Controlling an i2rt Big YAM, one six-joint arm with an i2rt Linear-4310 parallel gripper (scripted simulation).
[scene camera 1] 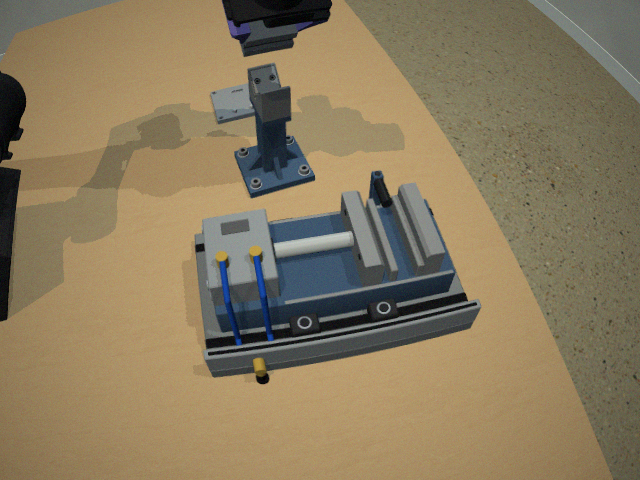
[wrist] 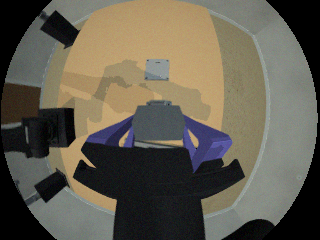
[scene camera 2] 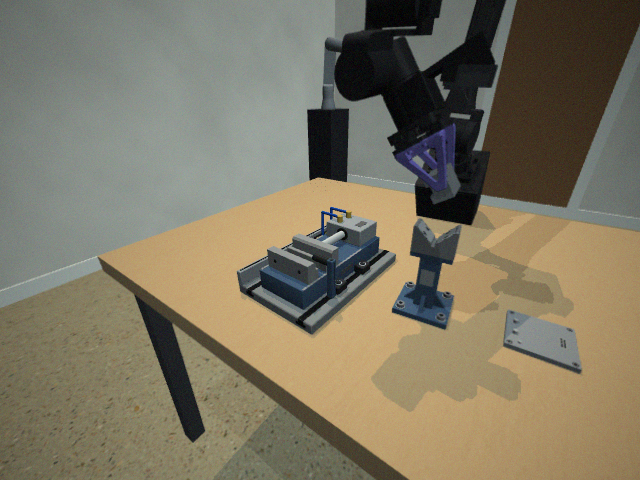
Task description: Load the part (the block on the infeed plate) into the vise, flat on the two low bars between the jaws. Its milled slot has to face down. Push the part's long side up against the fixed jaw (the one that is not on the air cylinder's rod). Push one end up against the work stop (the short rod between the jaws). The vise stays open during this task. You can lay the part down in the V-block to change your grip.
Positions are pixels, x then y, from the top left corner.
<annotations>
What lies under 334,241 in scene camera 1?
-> A cylinder rod.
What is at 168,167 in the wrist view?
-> The gripper.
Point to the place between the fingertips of the gripper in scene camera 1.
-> At 266,34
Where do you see an air cylinder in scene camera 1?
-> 242,280
</annotations>
